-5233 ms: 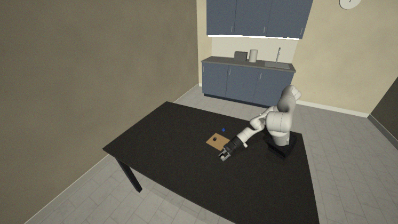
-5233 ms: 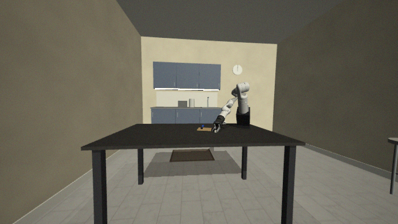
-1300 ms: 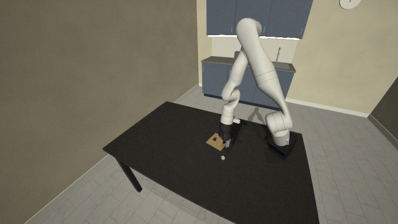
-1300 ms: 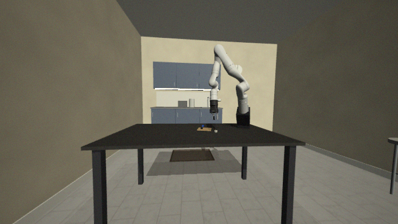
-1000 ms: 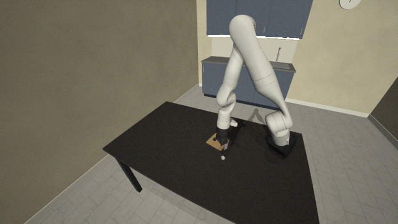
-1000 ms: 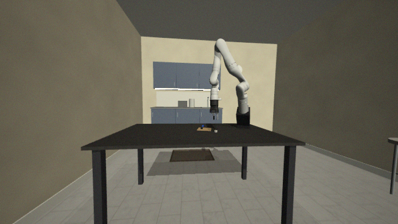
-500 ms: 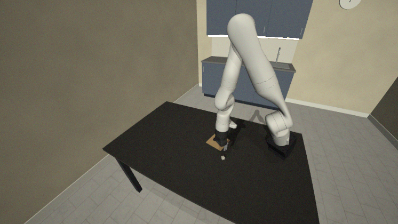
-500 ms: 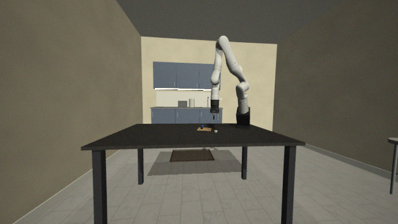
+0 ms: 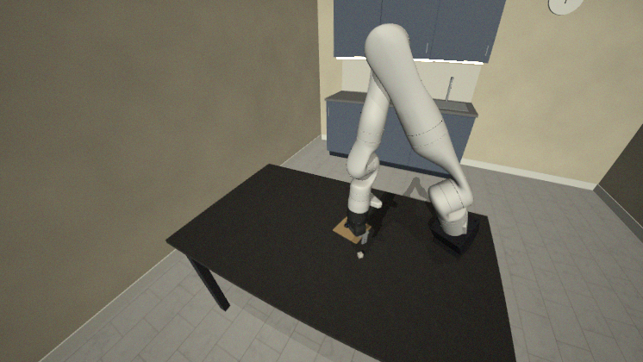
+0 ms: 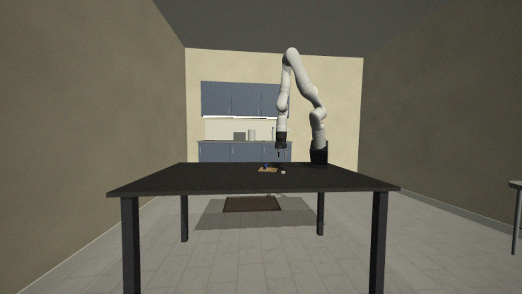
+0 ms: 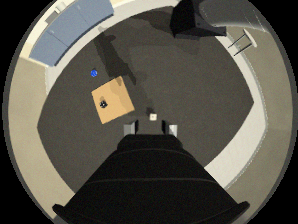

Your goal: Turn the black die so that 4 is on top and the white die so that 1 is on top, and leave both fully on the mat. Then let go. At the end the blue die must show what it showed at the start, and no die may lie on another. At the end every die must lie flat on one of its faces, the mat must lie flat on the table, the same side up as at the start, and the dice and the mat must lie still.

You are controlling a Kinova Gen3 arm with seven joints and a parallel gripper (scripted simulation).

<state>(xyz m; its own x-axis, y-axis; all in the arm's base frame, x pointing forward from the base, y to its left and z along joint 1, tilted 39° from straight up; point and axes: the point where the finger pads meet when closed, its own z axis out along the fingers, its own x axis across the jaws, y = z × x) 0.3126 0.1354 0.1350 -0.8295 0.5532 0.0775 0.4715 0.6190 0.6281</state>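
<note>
Right now the white die is 13 cm below my hand and 1 cm behind it. The rest, counted from my hand: tan mat 13 cm to the right, 13 cm below, 10 cm ahead; then black die 13 cm to the right, 13 cm ahead, 12 cm below; then blue die 28 cm to the right, 13 cm below, 12 cm ahead.
</note>
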